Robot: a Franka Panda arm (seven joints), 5 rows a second.
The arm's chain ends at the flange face. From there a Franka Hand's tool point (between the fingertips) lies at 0.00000 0.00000 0.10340 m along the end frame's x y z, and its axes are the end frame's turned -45 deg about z.
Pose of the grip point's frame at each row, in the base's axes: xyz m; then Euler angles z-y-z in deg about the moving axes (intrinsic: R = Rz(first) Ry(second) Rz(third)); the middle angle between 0 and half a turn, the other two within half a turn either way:
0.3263 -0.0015 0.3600 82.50 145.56 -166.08
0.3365 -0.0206 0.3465 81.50 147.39 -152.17
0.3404 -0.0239 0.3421 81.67 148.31 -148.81
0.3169 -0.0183 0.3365 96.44 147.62 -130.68
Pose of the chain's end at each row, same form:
0.3187 -0.0595 0.4453 82.50 145.56 -121.08
0.3283 -0.0757 0.4336 81.50 147.39 -107.17
0.3325 -0.0776 0.4301 81.67 148.31 -103.81
0.3231 -0.0733 0.4238 96.44 147.62 -85.68

